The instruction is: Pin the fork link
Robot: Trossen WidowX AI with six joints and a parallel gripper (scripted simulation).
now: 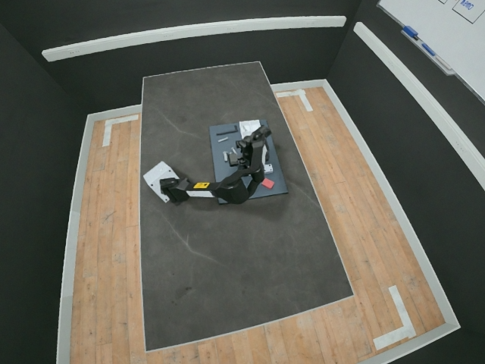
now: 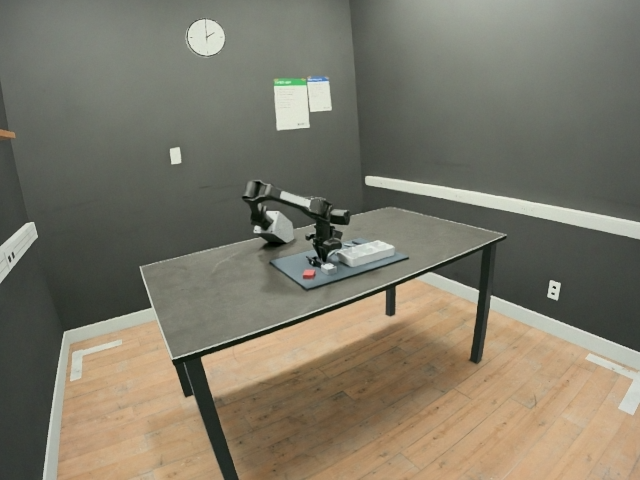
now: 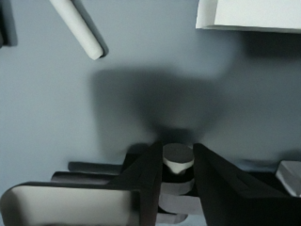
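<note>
Right now the eye plate is 1 cm ahead of my hand, 3 cm to the right of it and 3 cm below it. From my hand the other things lie so: grey block: 8 cm ahead, 5 cm to the right, 2 cm below; then red block: 5 cm ahead, 12 cm to the right, 4 cm below; then blue-grey mat: 2 cm ahead, 7 cm to the left, 5 cm below.
</note>
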